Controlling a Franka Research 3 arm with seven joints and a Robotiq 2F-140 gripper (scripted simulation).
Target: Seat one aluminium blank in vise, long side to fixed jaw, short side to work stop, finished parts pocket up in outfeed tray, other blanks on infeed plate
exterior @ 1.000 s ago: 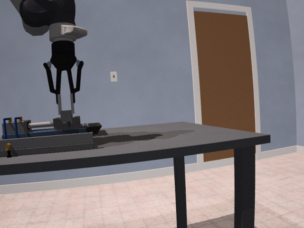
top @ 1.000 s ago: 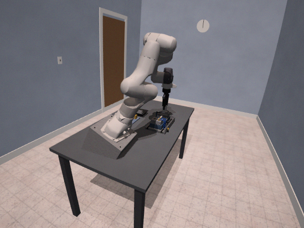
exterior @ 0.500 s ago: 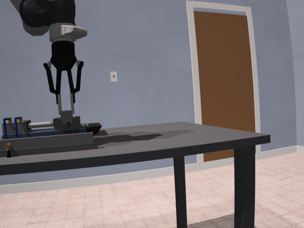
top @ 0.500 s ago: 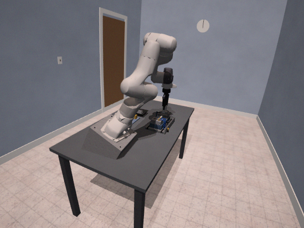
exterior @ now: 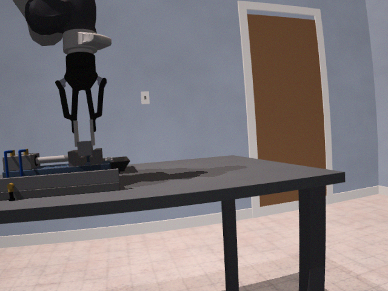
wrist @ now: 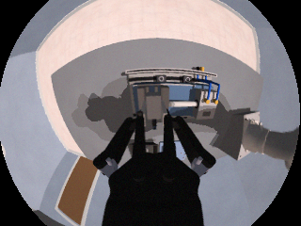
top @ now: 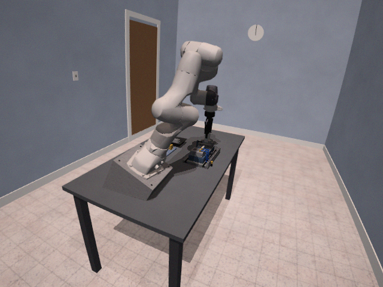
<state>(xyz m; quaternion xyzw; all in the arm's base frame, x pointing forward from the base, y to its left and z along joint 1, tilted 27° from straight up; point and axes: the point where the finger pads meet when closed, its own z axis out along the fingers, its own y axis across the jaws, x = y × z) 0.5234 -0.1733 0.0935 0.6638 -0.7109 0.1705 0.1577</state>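
Now: hand 50 mm to the right of the work stop and 50 mm above it. Round my hand: vise guard rail 80 mm behind, 80 mm to the right, 100 mm below; vise 70 mm behind, 10 mm to the left, 100 mm below; brass blank 50 mm behind, 290 mm to the left, 110 mm below.
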